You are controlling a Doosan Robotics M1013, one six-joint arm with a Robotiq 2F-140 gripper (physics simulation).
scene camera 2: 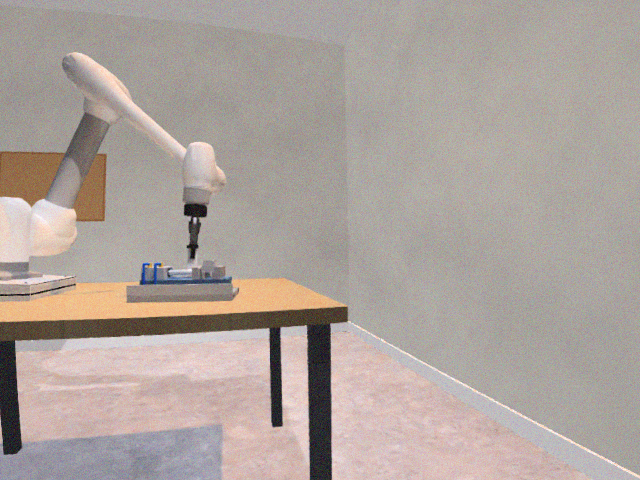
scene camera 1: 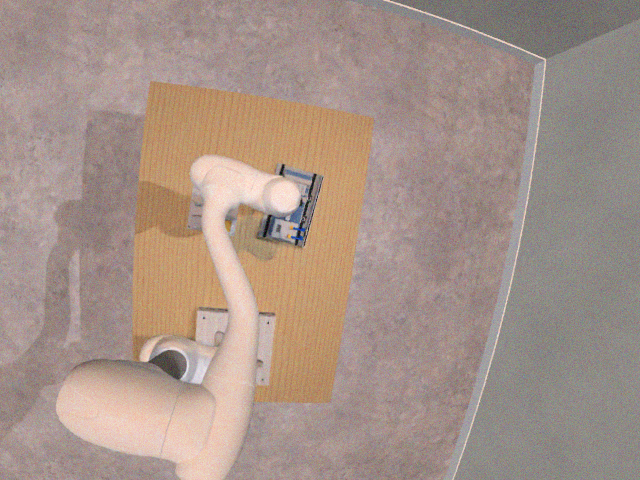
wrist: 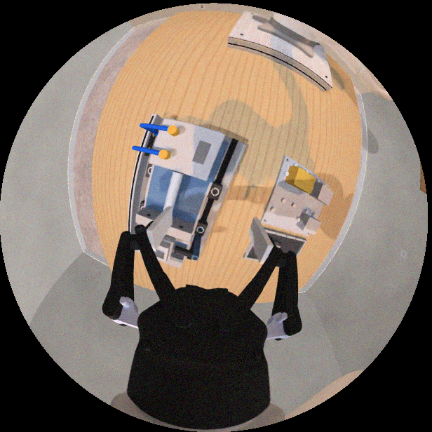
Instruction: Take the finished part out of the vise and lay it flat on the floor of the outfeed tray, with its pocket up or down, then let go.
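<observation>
The vise has a blue bed, grey blocks and two blue-and-yellow fittings. Pale grey blocks stand at its end nearest the gripper in the wrist view; I cannot tell for sure which is the finished part. The outfeed tray, dark-floored, lies at the right in the wrist view, partly behind the right finger; the arm hides it in scene camera 1. My gripper is open and empty above the table. In the wrist view its left fingertip overlaps the vise's end and its right fingertip the tray's side.
A light plate with a yellow block and small pegs lies beside the vise, adjoining the tray in the wrist view. The robot's base plate stands on the wooden table.
</observation>
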